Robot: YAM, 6 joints.
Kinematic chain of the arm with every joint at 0, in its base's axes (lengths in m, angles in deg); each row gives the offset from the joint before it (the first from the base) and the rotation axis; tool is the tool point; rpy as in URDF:
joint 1: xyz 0 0 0.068 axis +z
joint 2: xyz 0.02 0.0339 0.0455 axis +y
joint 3: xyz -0.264 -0.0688 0 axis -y
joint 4: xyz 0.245 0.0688 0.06 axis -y
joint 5: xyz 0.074 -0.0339 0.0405 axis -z
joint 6: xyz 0.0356 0 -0.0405 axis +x
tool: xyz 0 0 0 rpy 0 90 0
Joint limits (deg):
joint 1: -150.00..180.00
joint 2: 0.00..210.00
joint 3: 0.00..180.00
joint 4: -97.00..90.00
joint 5: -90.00..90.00
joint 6: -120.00..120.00
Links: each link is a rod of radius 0.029 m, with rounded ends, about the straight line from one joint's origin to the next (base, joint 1, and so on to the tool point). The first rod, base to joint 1, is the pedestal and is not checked.
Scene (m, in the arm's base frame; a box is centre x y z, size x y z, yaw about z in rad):
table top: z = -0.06
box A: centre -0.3 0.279 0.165 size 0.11 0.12 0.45 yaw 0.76
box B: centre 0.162 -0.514 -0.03 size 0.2 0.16 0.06 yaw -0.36
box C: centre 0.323 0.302 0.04 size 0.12 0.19 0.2 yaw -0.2
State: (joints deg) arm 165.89 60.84 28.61 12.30 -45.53 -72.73
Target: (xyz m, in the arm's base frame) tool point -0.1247 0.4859 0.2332
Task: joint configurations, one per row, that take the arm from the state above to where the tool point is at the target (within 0.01 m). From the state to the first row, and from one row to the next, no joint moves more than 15 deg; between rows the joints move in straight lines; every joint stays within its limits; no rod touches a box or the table.
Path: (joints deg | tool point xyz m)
1: 152.08 63.79 35.06 19.06 -53.40 -72.04 | -0.2263 0.0876 0.2692
2: 138.28 66.74 41.52 25.81 -61.26 -71.36 | -0.2104 0.1458 0.3069
3: 124.47 69.69 47.97 32.57 -69.13 -70.67 | -0.1764 0.1983 0.3425
4: 110.66 72.64 54.42 39.33 -76.99 -69.99 | -0.1274 0.2397 0.3754
5: 108.55 85.07 63.04 35.34 -65.77 -70.67 | -0.1368 0.3055 0.3606
6: 106.45 97.50 71.65 31.35 -54.54 -71.36 | -0.1398 0.3709 0.3315
7: 104.34 109.92 80.27 27.36 -43.31 -72.04 | -0.1357 0.4322 0.2887
8: 102.23 122.35 88.89 23.37 -32.08 -72.73 | -0.1247 0.4859 0.2333

